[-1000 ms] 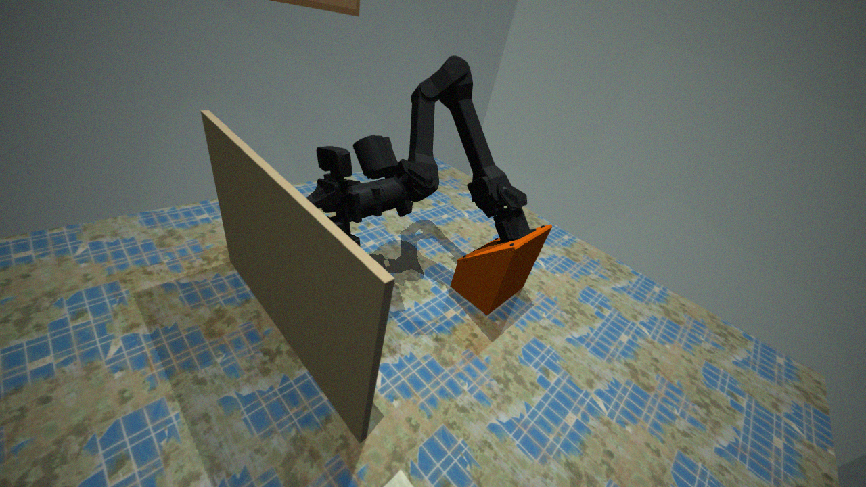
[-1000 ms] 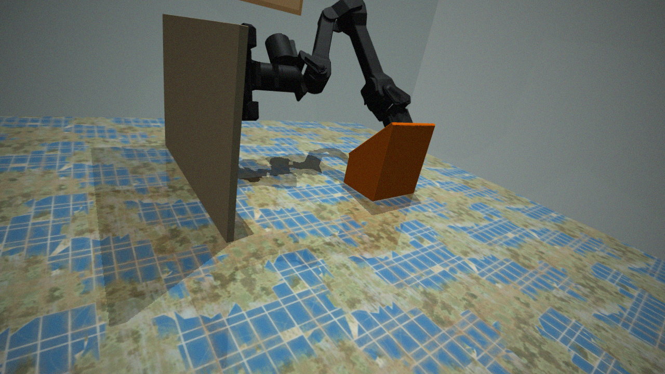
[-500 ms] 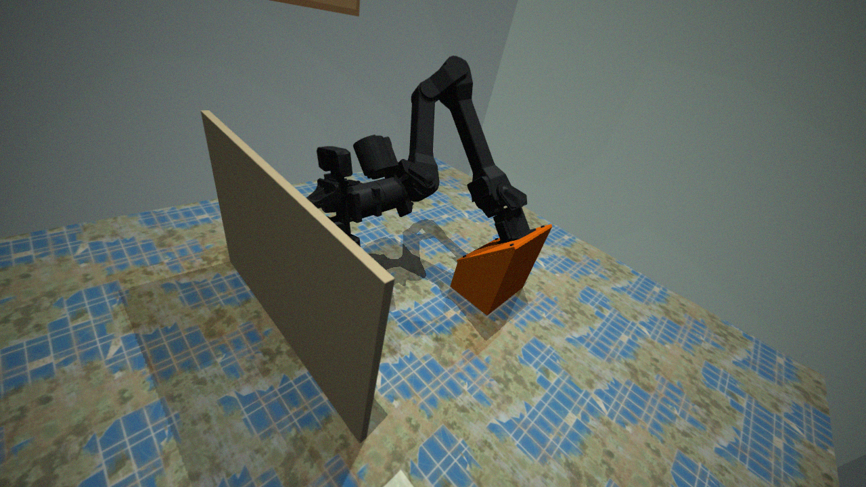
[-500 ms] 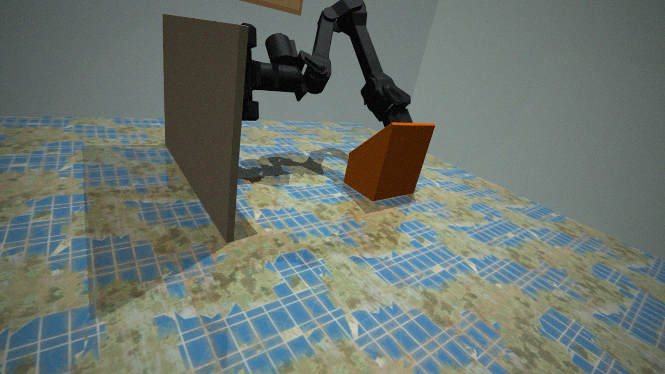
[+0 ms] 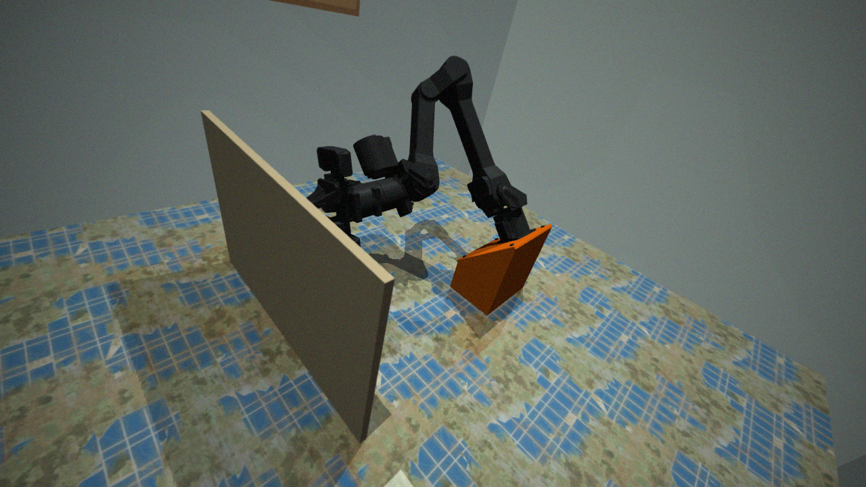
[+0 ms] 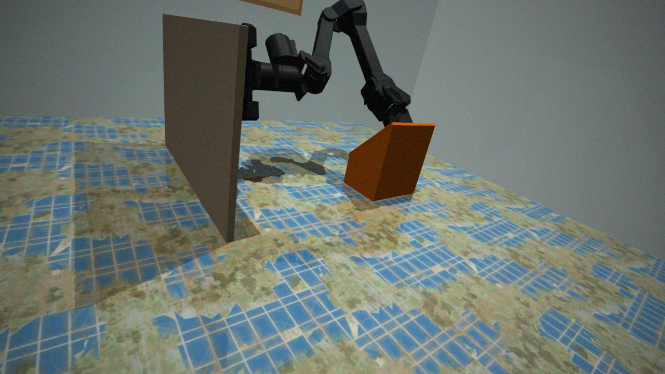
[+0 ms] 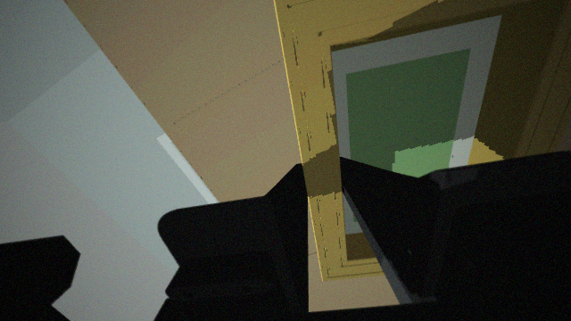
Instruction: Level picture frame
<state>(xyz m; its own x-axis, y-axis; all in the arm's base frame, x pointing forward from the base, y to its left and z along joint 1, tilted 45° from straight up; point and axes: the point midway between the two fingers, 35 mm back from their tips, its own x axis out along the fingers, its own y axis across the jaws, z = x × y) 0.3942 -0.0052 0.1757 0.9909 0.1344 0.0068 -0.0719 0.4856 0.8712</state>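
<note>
The picture frame lies 50 mm below my gripper tip and 20 mm to the left of it. From my gripper tip the other things lie so: wall panel 70 mm below, 20 mm to the left, 20 mm ahead.
</note>
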